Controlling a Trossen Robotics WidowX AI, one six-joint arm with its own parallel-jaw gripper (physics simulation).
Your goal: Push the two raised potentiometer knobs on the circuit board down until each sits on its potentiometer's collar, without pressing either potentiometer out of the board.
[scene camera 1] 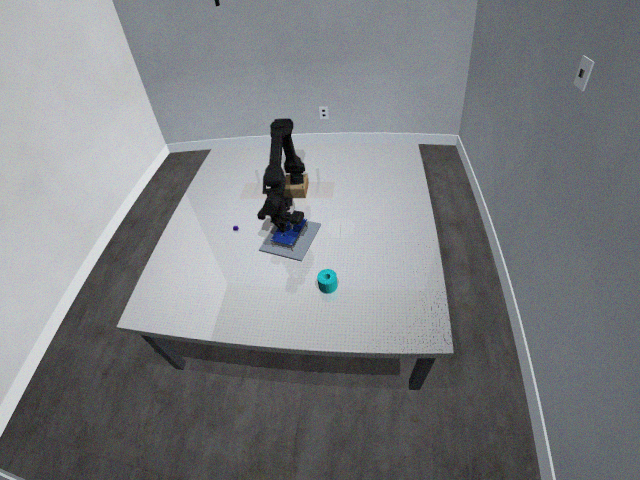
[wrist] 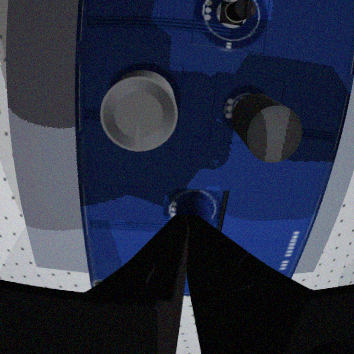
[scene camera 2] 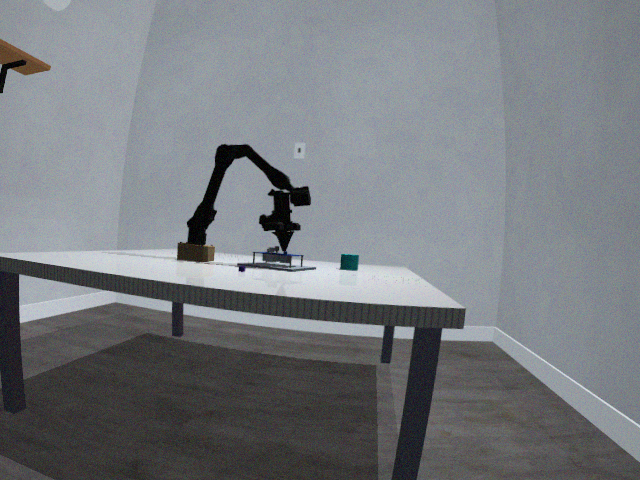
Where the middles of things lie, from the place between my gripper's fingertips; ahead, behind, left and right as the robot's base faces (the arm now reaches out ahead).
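There is the potentiometer knob (wrist: pixel 271 131), which sits 1 cm above my hand, 3 cm behind it and 3 cm to the left of it.
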